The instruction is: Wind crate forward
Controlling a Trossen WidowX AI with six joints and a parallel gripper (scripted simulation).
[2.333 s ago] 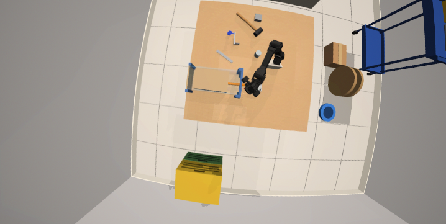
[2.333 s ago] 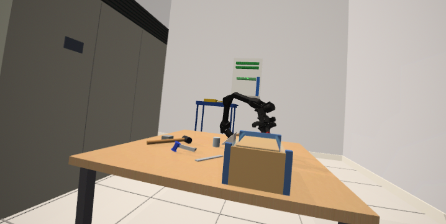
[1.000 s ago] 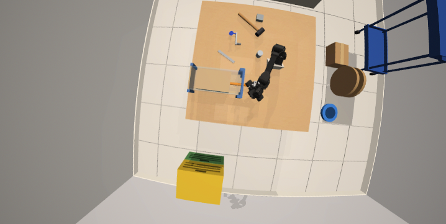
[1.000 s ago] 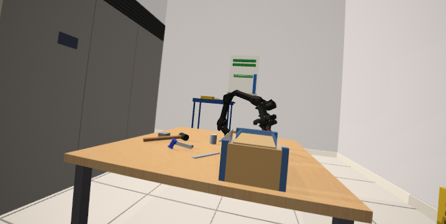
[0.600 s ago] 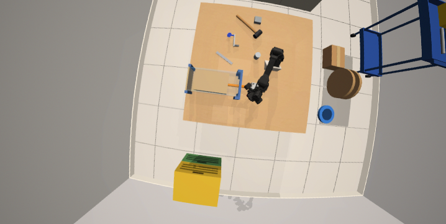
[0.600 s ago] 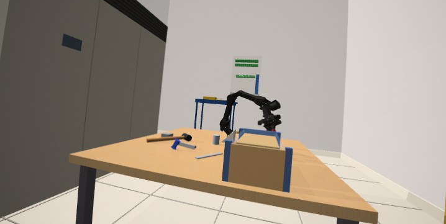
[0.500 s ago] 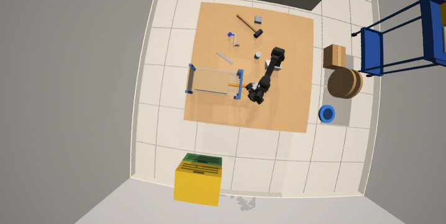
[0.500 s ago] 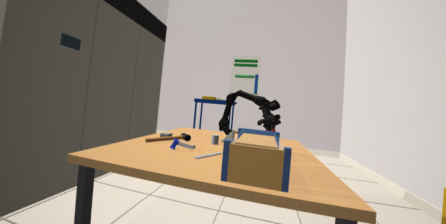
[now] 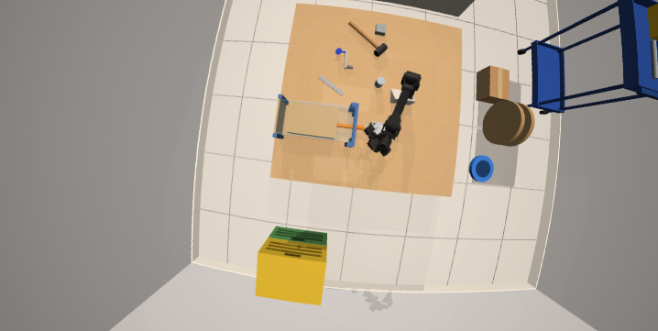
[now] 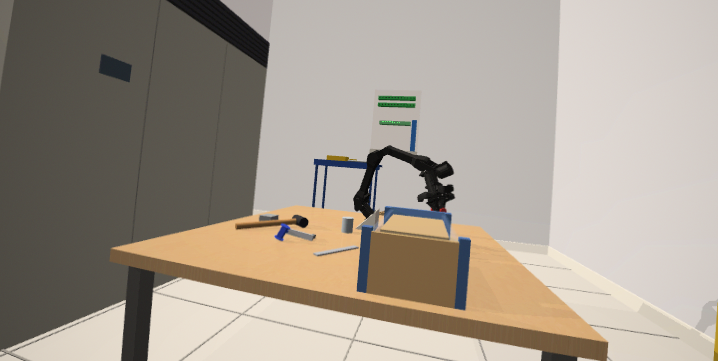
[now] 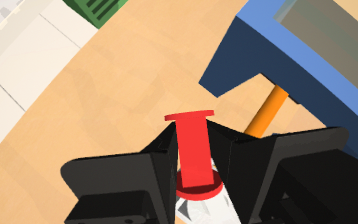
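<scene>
My gripper tip is now 20 mm past the red-knobbed crank handle, 50 mm to the left of it and 30 mm above it. The rest, counted from my gripper tip: blue steel frame 110 mm ahead, 90 mm to the right, 30 mm below; red grip 10 mm behind, 10 mm to the right; hand winch 60 mm behind, 120 mm to the right, 100 mm below.
</scene>
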